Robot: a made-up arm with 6 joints. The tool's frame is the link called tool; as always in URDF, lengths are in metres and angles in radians. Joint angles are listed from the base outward. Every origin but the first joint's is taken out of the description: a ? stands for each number. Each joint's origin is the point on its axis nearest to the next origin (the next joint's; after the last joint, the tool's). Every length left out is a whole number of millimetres.
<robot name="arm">
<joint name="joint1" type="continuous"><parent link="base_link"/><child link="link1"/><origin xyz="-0.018 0 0.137"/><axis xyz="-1 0 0"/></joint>
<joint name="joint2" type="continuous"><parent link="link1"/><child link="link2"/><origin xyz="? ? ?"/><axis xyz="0 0 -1"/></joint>
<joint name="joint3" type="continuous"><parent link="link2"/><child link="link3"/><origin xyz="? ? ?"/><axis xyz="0 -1 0"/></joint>
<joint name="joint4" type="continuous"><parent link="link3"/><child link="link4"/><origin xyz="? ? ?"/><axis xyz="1 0 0"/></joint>
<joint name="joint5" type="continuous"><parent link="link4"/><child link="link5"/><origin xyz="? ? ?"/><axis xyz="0 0 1"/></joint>
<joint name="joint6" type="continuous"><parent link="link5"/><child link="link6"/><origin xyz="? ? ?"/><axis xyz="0 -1 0"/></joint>
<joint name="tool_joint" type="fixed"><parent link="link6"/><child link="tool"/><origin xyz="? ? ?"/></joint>
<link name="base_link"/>
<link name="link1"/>
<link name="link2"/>
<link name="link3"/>
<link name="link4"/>
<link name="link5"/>
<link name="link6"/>
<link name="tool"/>
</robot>
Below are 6 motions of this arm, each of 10 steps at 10 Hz.
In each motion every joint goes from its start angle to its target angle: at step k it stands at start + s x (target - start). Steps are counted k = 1, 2, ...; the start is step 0. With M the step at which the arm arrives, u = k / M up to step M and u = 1 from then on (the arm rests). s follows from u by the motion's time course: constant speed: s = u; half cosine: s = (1 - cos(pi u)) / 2; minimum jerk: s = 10 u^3 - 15 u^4 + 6 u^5.
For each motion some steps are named. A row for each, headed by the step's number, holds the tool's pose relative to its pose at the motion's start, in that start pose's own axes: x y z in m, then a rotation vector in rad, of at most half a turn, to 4 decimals.
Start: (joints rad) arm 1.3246 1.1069 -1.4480 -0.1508 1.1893 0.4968
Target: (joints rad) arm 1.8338 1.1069 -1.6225 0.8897 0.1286 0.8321
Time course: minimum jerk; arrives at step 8
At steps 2, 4, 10:
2: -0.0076 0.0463 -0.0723 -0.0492 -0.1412 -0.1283
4: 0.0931 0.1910 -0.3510 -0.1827 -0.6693 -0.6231
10: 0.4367 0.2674 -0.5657 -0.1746 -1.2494 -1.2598

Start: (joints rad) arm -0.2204 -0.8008 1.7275 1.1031 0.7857 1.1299
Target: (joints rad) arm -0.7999 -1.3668 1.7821 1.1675 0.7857 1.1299
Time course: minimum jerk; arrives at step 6
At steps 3, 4, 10:
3: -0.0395 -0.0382 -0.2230 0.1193 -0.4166 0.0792
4: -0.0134 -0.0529 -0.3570 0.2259 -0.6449 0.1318
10: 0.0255 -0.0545 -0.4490 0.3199 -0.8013 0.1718

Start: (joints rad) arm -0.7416 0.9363 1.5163 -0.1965 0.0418 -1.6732
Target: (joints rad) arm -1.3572 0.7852 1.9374 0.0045 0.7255 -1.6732
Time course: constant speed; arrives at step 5
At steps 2, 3, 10:
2: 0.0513 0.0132 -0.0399 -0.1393 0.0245 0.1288
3: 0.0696 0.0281 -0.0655 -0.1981 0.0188 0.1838
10: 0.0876 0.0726 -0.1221 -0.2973 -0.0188 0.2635

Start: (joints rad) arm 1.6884 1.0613 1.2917 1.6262 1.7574 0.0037
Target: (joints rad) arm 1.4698 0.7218 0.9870 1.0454 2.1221 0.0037
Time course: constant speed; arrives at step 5
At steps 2, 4, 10:
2: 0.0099 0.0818 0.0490 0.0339 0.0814 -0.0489
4: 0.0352 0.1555 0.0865 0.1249 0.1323 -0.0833
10: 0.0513 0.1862 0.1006 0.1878 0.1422 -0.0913

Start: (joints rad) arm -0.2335 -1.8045 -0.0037 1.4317 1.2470 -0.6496
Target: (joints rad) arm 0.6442 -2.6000 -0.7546 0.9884 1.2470 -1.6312
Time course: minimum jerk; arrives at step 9
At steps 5, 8, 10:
5: 0.0392 0.1320 0.3530 1.0309 0.8817 0.1208
8: 0.1481 -0.0110 0.3567 1.5438 1.2604 0.7890
10: 0.1519 -0.0145 0.3533 1.5538 1.2677 0.8161

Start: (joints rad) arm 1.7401 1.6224 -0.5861 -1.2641 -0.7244 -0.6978
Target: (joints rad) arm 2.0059 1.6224 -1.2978 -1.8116 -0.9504 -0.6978
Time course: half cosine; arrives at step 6
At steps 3, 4, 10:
3: -0.0024 0.0271 0.0959 -0.2334 -0.1646 -0.0533
4: -0.0025 0.0460 0.1326 -0.3337 -0.2703 -0.0596
10: -0.0019 0.0658 0.1616 -0.4207 -0.3889 -0.0512

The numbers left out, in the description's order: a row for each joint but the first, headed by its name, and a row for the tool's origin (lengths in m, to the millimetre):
joint2: 0 -0.061 -0.052
joint3: -0.071 -0.13 0
joint4: -0.11 0 -0.038
joint5: 0 -0.303 -0.133
joint6: 0.038 -0.109 0
tool: -0.324 0 -0.016

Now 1 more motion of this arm.
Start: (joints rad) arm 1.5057 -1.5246 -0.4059 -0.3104 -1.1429 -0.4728
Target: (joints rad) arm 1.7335 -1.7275 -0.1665 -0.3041 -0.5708 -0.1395
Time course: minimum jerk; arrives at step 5
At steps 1, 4, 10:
1: 0.0077 -0.0094 -0.0015 -0.0179 -0.0252 0.0392
4: 0.1984 -0.1141 0.0028 -0.1977 -0.3739 0.6888
10: 0.2148 -0.1167 0.0044 -0.2024 -0.3937 0.7344

